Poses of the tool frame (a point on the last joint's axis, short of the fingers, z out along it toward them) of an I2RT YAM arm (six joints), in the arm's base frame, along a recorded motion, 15 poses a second.
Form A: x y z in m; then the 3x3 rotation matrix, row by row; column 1 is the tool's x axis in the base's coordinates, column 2 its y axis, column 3 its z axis. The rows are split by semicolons.
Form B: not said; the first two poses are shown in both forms.
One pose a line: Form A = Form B
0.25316, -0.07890, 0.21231; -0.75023, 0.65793, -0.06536; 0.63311, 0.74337, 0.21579; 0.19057, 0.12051, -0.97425 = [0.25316, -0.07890, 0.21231, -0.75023, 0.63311, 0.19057, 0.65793, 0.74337, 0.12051]
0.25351, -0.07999, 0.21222; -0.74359, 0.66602, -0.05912; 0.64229, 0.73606, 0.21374; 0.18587, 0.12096, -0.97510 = [0.25351, -0.07999, 0.21222, -0.74359, 0.64229, 0.18587, 0.66602, 0.73606, 0.12096]
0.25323, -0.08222, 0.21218; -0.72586, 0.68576, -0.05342; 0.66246, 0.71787, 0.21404; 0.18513, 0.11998, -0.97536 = [0.25323, -0.08222, 0.21218, -0.72586, 0.66246, 0.18513, 0.68576, 0.71787, 0.11998]
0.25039, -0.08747, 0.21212; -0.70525, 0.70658, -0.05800; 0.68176, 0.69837, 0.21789; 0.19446, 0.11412, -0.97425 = [0.25039, -0.08747, 0.21212, -0.70525, 0.68176, 0.19446, 0.70658, 0.69837, 0.11412]
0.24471, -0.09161, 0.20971; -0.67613, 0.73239, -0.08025; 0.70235, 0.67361, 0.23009; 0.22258, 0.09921, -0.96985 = [0.24471, -0.09161, 0.20971, -0.67613, 0.70235, 0.22258, 0.73239, 0.67361, 0.09921]
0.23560, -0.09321, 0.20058; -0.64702, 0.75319, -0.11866; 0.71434, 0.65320, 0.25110; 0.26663, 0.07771, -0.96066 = [0.23560, -0.09321, 0.20058, -0.64702, 0.71434, 0.26663, 0.75319, 0.65320, 0.07771]
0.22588, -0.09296, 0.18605; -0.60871, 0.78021, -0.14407; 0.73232, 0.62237, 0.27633; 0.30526, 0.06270, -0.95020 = [0.22588, -0.09296, 0.18605, -0.60871, 0.73232, 0.30526, 0.78021, 0.62237, 0.06270]
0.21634, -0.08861, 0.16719; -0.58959, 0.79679, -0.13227; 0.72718, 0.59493, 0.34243; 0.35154, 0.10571, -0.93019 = [0.21634, -0.08861, 0.16719, -0.58959, 0.72718, 0.35154, 0.79679, 0.59493, 0.10571]
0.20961, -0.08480, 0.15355; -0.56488, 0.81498, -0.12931; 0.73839, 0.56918, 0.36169; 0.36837, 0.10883, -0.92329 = [0.20961, -0.08480, 0.15355, -0.56488, 0.73839, 0.36837, 0.81498, 0.56918, 0.10883]
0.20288, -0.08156, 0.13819; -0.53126, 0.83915, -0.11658; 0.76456, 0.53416, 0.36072; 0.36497, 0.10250, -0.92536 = [0.20288, -0.08156, 0.13819, -0.53126, 0.76456, 0.36497, 0.83915, 0.53416, 0.10250]
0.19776, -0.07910, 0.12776; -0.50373, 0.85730, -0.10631; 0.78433, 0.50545, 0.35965; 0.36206, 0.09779, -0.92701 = [0.19776, -0.07910, 0.12776, -0.50373, 0.78433, 0.36206, 0.85730, 0.50545, 0.09779]
